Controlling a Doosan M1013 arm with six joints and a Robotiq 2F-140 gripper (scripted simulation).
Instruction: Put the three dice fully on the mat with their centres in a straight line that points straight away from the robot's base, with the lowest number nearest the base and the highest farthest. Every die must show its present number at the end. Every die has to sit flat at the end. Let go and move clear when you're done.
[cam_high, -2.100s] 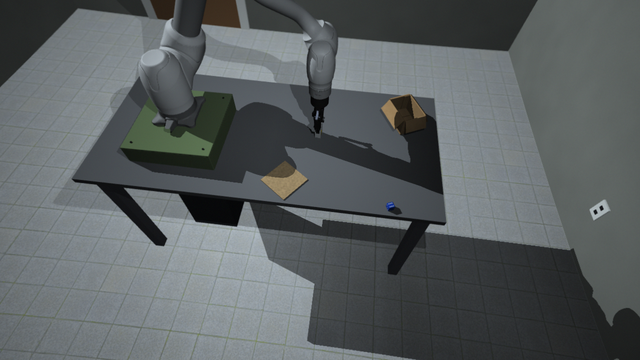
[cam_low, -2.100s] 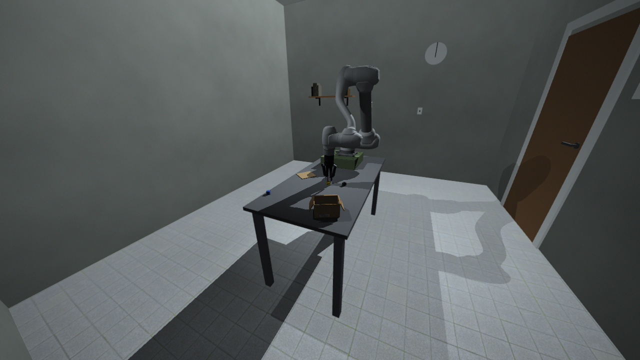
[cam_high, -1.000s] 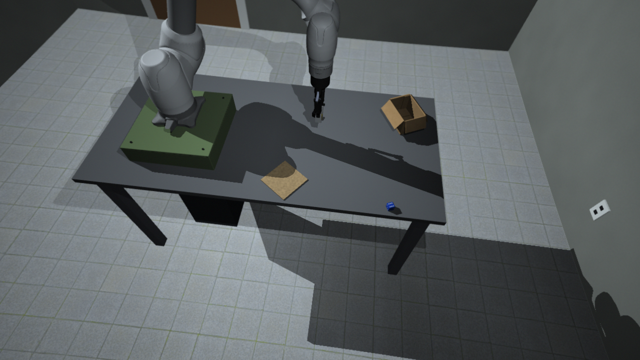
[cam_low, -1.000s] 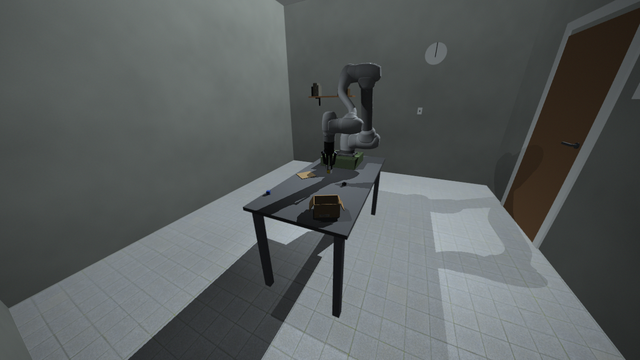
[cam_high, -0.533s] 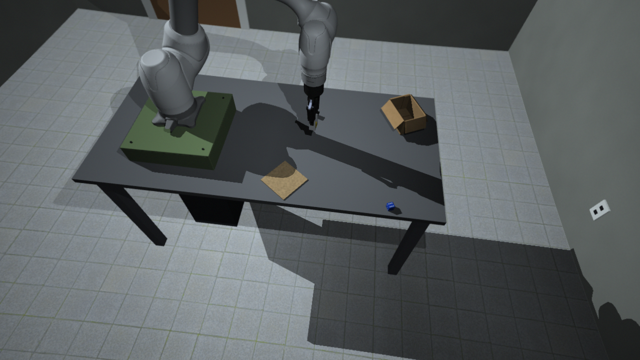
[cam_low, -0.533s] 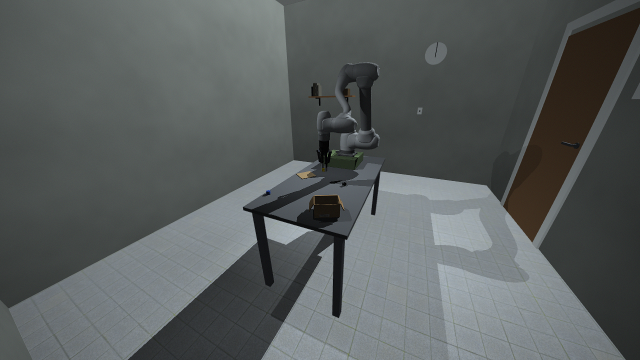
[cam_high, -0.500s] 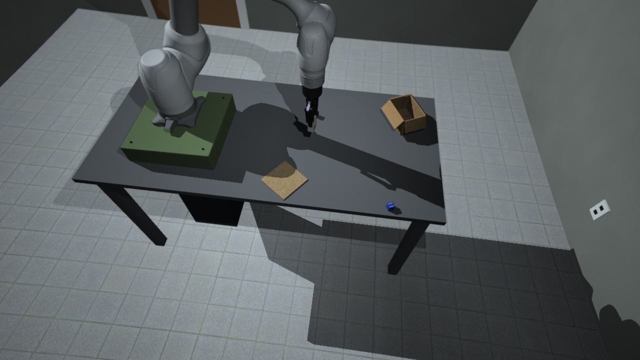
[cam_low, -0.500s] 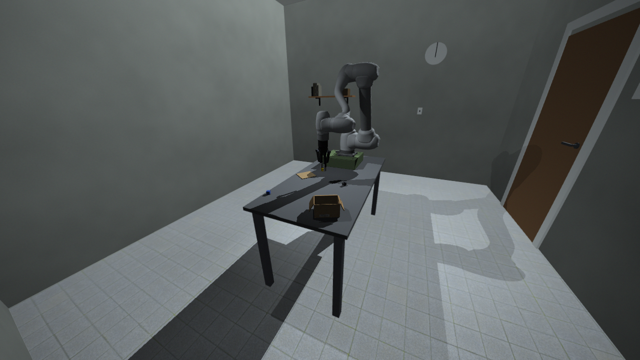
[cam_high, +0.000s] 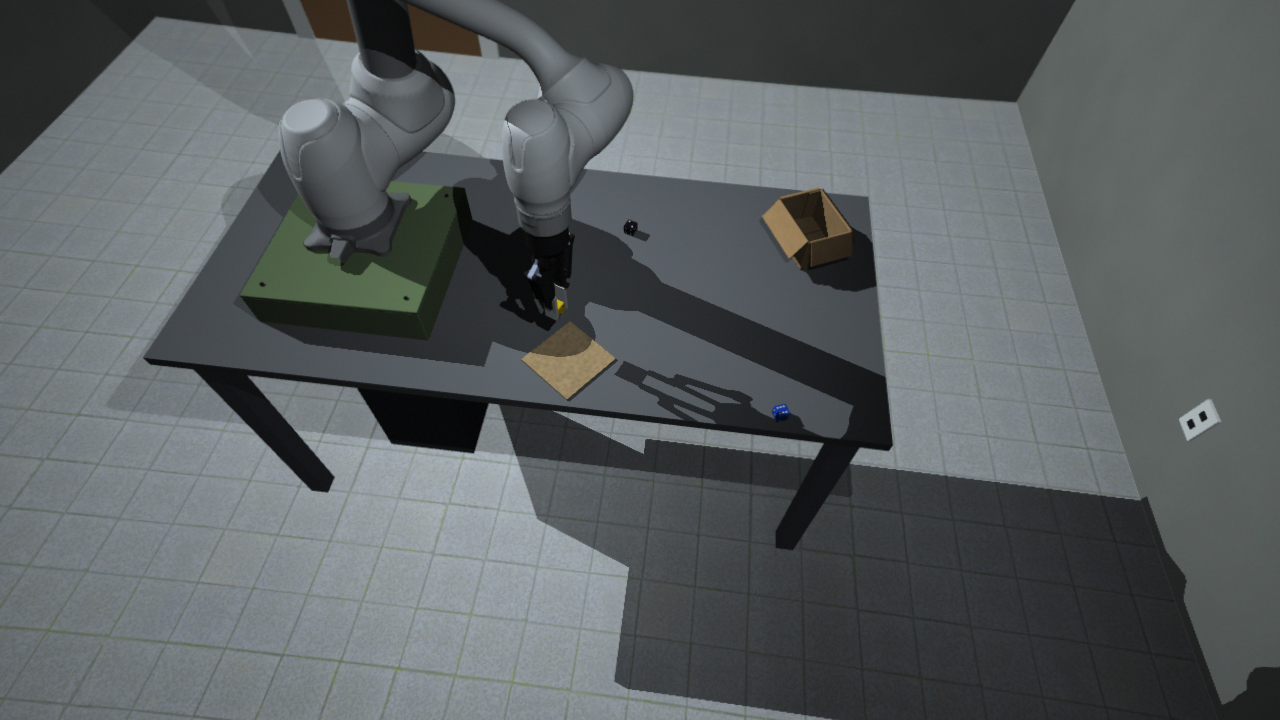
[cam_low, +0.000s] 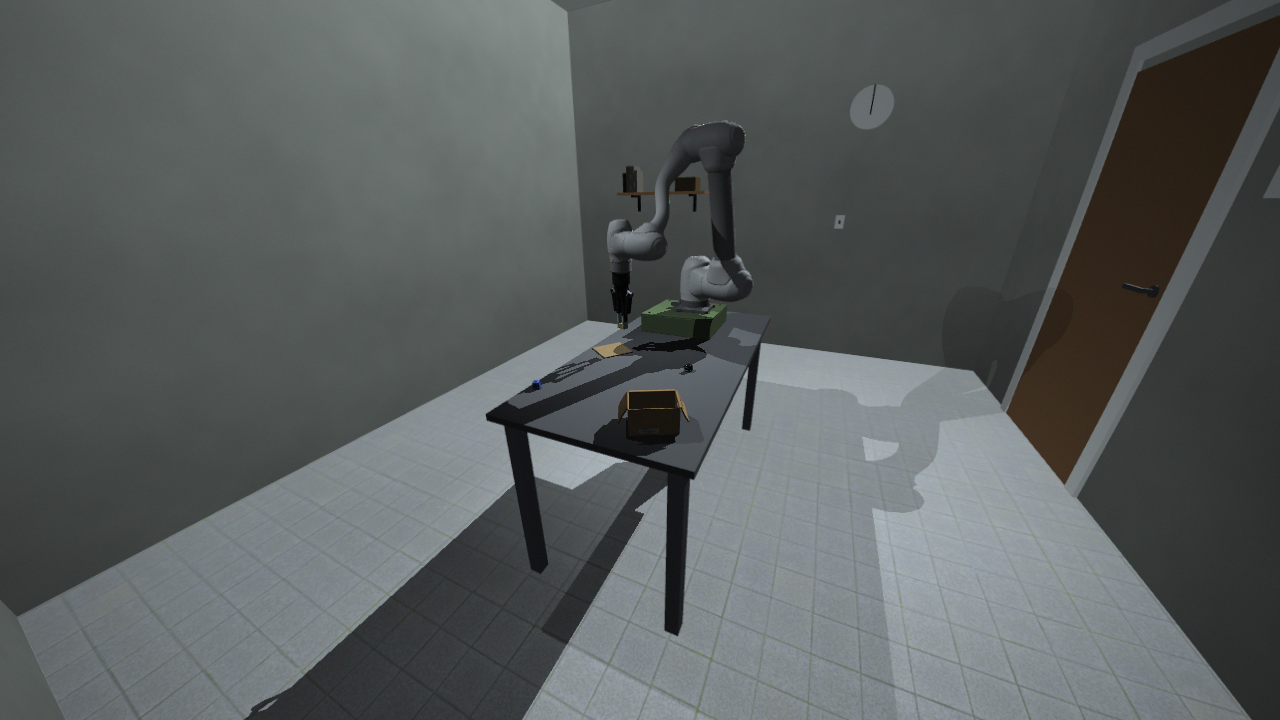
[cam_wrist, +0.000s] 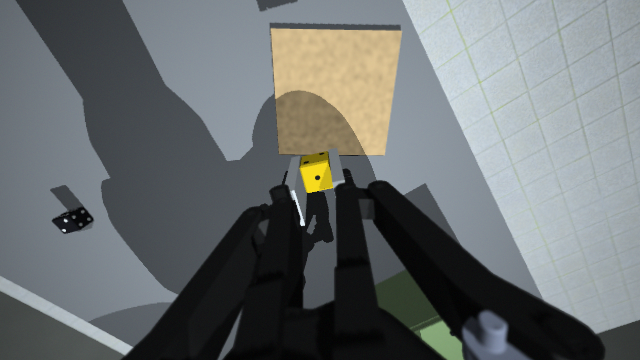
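The tan mat is 20 mm ahead of my hand, 40 mm to the right of it and 140 mm below it. Round my hand: black die (110 mm ahead, 340 mm to the left, 130 mm below); yellow die (20 mm below); blue die (470 mm ahead, 130 mm to the right, 130 mm below).
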